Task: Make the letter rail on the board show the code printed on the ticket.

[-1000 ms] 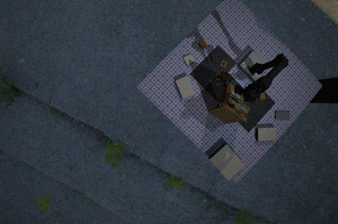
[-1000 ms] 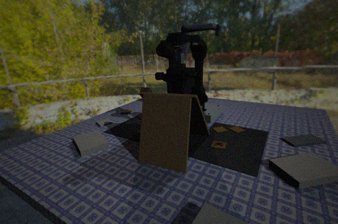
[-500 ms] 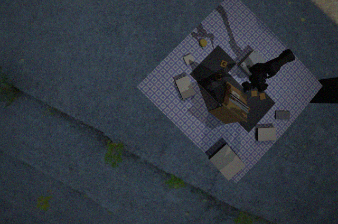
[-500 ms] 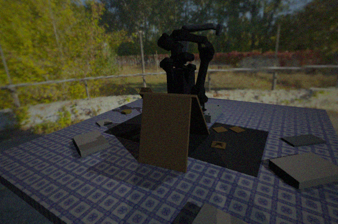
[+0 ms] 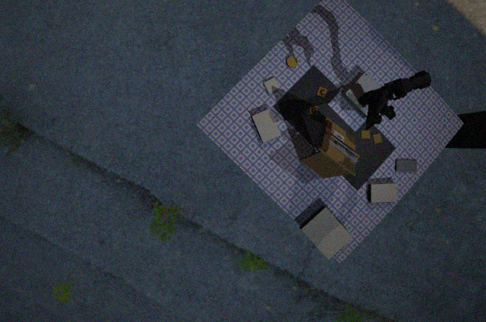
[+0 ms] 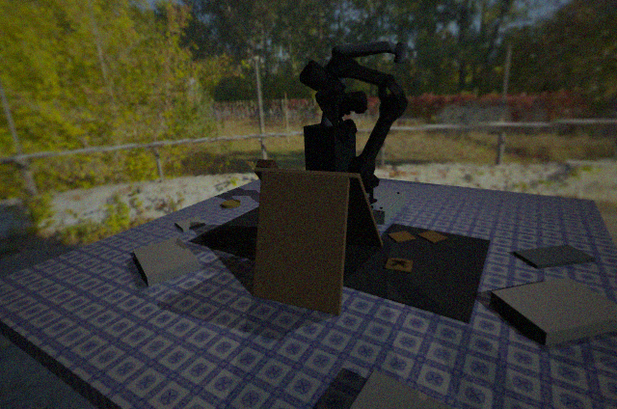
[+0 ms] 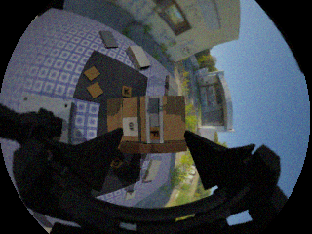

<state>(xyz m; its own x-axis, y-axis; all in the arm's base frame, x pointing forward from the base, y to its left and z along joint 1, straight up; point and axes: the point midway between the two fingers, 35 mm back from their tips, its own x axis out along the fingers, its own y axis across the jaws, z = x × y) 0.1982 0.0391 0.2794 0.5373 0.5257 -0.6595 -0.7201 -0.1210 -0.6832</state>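
My gripper tip is 300 mm above the letter tile marked g, 210 mm to the left of it and 70 mm short of it. The rest, counted from my gripper tip: brown letter board (200 mm below, 150 mm ahead, 40 mm to the left); then letter tile marked f (140 mm ahead, 130 mm below, 10 mm to the right); then dark mat (300 mm below, 40 mm to the right, 10 mm behind).
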